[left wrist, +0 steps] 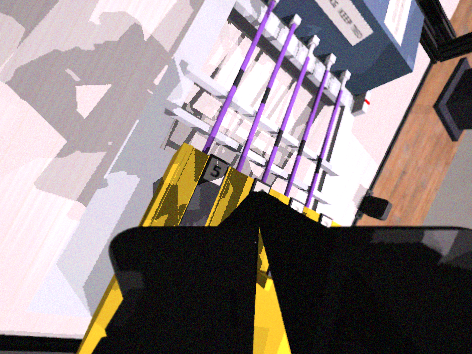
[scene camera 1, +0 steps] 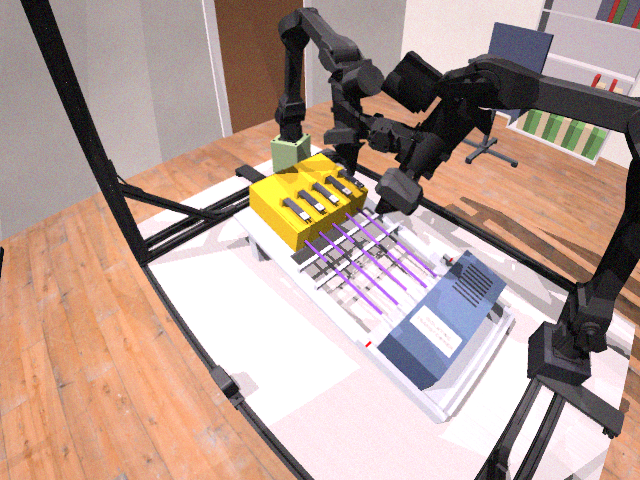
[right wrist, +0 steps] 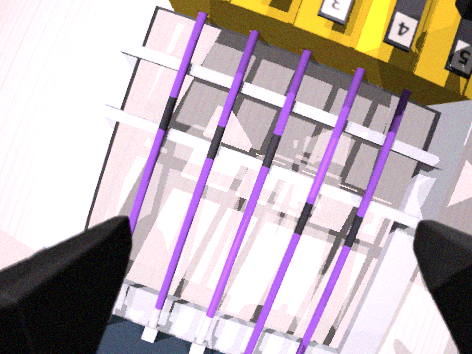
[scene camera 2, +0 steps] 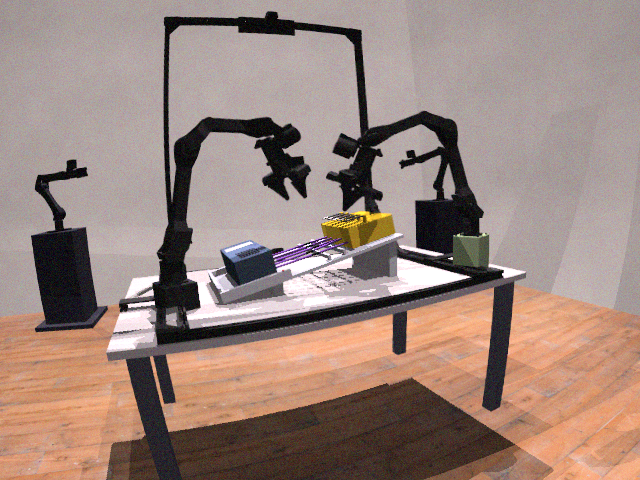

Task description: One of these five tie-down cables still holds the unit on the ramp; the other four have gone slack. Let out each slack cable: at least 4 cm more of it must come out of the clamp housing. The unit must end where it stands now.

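A yellow clamp housing (scene camera 1: 280, 210) (scene camera 2: 366, 229) (left wrist: 175, 197) (right wrist: 287, 31) sits at the top of the white ramp (scene camera 1: 318, 295) (scene camera 2: 304, 273). Five purple cables (scene camera 1: 366, 257) (left wrist: 266, 95) (right wrist: 241, 225) run down from it to the blue unit (scene camera 1: 447, 314) (scene camera 2: 247, 262) (left wrist: 340, 46) at the ramp's low end. In the right wrist view the dark bands on the two right-hand cables lie farther from the housing. My left gripper (scene camera 1: 350, 172) (scene camera 2: 356, 200) (left wrist: 257, 198) is shut and empty, tips down on the housing's far end. My right gripper (scene camera 1: 382, 210) (scene camera 2: 294, 192) is open and empty, above the cables.
Several dark levers (scene camera 1: 296, 210) lie along the housing top. A green block (scene camera 1: 290, 150) (scene camera 2: 470, 250) stands behind the housing under my left arm. A black frame rail (scene camera 1: 175, 305) borders the table. A small red mark (scene camera 1: 368, 343) sits beside the unit.
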